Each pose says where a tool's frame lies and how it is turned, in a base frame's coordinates. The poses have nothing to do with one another.
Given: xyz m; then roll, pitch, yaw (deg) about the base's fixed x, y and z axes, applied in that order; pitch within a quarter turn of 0, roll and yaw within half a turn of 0.
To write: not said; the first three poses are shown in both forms.
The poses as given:
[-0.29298, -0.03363, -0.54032, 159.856, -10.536, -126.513]
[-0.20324, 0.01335, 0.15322, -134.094, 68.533, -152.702]
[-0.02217, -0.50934, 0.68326, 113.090, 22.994, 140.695]
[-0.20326, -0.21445, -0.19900, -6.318, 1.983, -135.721]
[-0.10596, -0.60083, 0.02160, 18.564, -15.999, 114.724]
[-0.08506, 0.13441, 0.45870, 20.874, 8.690, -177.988]
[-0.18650, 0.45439, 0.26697, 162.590, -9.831, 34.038]
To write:
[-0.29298, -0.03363, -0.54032, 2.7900, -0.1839, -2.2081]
[-0.20324, 0.01335, 0.15322, -2.3404, 1.1961, -2.6652]
[-0.02217, -0.50934, 0.68326, 1.9738, 0.4013, 2.4556]
[-0.20326, -0.21445, -0.19900, -0.1103, 0.0346, -2.3688]
[-0.10596, -0.60083, 0.02160, 0.3240, -0.2792, 2.0023]
[-0.08506, 0.13441, 0.45870, 0.3643, 0.1517, -3.1065]
[-0.18650, 0.45439, 0.26697, 2.8377, -0.1716, 0.5941]

